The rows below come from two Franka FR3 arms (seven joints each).
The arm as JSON. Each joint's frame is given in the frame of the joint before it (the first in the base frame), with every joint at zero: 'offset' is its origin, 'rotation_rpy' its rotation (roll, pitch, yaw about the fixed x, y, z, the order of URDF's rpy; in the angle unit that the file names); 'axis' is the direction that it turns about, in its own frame. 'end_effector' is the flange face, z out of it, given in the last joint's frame.
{
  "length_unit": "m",
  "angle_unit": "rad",
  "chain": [
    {
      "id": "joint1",
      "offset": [
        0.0,
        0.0,
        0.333
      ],
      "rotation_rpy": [
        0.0,
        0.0,
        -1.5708
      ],
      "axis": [
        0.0,
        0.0,
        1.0
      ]
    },
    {
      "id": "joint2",
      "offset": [
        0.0,
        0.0,
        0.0
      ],
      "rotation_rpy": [
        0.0,
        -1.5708,
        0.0
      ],
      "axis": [
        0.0,
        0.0,
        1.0
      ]
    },
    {
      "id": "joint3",
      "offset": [
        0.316,
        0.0,
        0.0
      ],
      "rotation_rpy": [
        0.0,
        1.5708,
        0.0
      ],
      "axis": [
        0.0,
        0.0,
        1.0
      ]
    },
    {
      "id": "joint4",
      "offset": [
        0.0,
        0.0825,
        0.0
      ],
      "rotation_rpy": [
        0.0,
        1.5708,
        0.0
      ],
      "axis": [
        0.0,
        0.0,
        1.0
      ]
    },
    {
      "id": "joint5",
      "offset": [
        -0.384,
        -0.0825,
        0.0
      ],
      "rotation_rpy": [
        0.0,
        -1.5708,
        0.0
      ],
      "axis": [
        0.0,
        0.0,
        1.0
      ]
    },
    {
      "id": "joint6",
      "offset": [
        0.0,
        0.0,
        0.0
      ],
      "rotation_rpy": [
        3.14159,
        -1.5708,
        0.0
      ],
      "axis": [
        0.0,
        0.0,
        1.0
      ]
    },
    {
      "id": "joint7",
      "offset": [
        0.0,
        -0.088,
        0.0
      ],
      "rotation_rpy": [
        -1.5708,
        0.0,
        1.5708
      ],
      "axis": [
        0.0,
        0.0,
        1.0
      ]
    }
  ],
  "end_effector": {
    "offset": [
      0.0,
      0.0,
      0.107
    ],
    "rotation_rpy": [
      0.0,
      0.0,
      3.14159
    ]
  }
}
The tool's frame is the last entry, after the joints.
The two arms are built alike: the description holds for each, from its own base.
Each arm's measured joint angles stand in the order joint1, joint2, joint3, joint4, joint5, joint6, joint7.
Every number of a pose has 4 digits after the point. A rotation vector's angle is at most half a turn.
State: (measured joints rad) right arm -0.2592 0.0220 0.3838 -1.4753 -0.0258 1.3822 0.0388; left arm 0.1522 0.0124 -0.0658 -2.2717 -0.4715 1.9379 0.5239
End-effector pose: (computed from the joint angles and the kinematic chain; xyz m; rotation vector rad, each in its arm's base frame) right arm 0.5375 0.0615 0.6421 3.1075 0.1287 -0.1739; left arm 0.4830 0.0107 0.3342 2.6276 -0.2478 -0.2720
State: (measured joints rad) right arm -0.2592 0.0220 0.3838 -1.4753 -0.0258 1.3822 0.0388; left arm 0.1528 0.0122 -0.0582 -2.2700 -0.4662 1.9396 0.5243
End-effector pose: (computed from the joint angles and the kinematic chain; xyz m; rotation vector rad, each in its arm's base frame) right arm 0.5375 0.0615 0.6421 3.1075 0.1287 -0.1739; left arm 0.4835 0.0151 0.3349 2.6333 -0.2420 -0.2671
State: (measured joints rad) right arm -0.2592 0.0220 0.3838 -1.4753 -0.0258 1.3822 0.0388; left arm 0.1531 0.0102 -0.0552 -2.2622 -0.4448 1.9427 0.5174
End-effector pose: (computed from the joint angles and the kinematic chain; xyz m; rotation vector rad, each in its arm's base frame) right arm 0.5375 0.0615 0.6421 3.1075 0.1287 -0.1739; left arm 0.4857 0.0184 0.3386 2.6543 -0.2478 -0.2617
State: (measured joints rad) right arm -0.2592 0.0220 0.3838 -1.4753 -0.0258 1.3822 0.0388; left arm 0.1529 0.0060 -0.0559 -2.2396 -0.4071 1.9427 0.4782
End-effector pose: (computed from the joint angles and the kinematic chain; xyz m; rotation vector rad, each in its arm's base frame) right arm 0.5375 0.0615 0.6421 3.1075 0.1287 -0.1739; left arm 0.4916 0.0209 0.3490 2.6963 -0.2342 -0.2558
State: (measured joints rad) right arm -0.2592 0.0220 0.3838 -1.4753 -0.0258 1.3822 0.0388; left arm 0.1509 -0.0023 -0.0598 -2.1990 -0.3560 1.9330 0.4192
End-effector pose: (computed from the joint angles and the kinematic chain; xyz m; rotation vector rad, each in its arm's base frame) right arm 0.5375 0.0615 0.6421 3.1075 0.1287 -0.1739; left arm 0.5010 0.0217 0.3683 2.7536 -0.2158 -0.2422
